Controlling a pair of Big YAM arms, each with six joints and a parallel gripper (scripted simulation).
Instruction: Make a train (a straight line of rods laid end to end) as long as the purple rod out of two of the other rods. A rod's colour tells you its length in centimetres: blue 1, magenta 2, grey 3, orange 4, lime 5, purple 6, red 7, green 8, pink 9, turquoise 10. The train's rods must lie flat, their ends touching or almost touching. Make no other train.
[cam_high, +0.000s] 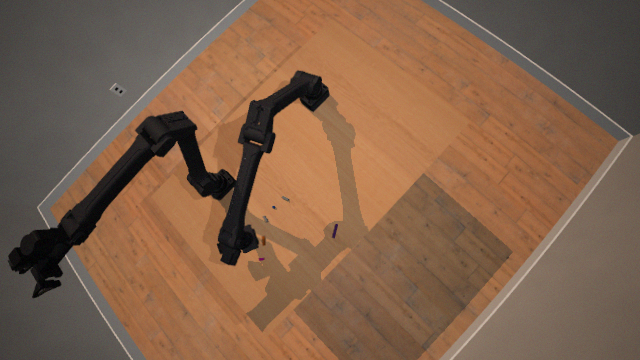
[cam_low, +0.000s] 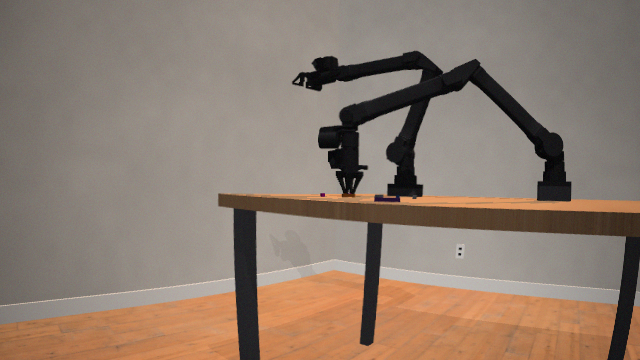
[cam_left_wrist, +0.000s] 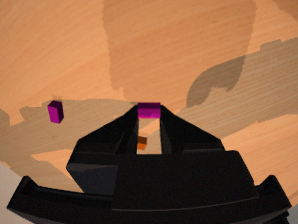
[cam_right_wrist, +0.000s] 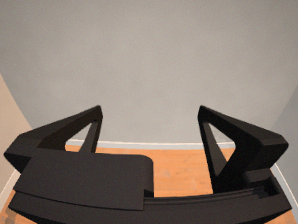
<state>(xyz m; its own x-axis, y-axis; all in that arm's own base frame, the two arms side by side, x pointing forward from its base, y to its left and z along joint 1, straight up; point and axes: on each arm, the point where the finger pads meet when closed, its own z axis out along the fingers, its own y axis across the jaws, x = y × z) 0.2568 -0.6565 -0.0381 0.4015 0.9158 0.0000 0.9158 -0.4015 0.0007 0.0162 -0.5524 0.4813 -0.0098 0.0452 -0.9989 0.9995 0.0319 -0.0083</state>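
My left hand is 3 cm to the right of the orange rod and 3 cm short of it. Round my left hand: blue rod 16 cm to the left, 4 cm behind; then purple rod 28 cm to the left, 22 cm ahead; then magenta rod 9 cm ahead, 3 cm to the right.
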